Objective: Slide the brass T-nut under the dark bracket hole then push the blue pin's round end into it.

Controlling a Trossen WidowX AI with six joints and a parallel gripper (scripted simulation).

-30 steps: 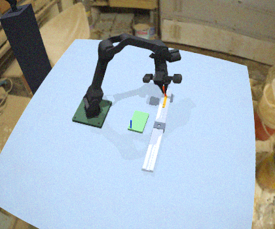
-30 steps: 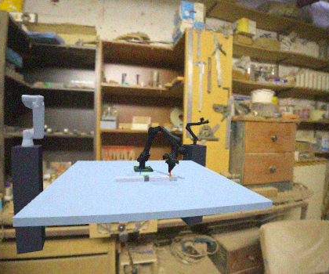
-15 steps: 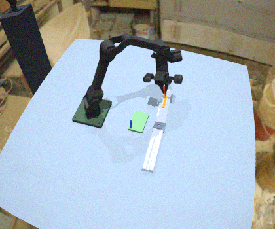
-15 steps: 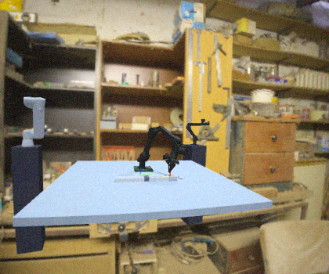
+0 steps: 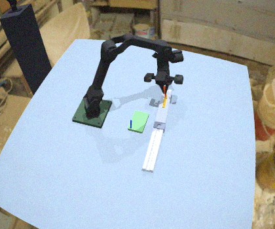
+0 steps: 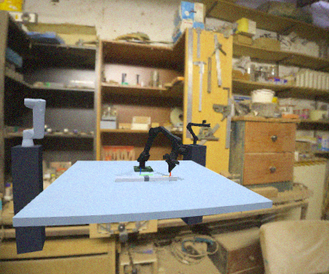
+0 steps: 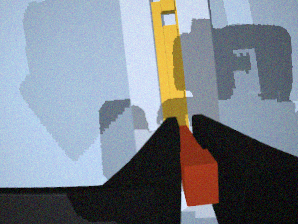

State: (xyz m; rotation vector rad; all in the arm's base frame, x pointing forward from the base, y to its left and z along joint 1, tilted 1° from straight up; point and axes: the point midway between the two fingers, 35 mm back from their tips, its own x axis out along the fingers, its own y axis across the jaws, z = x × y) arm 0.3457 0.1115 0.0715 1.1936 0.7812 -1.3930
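Right now the blue pin is 180 mm to the right of my gripper tip, 150 mm behind it and 30 mm below it. The rest, counted from my gripper tip: aluminum rail (170 mm to the right, 30 mm below, 20 mm behind); green tray (160 mm to the right, 140 mm behind, 50 mm below).
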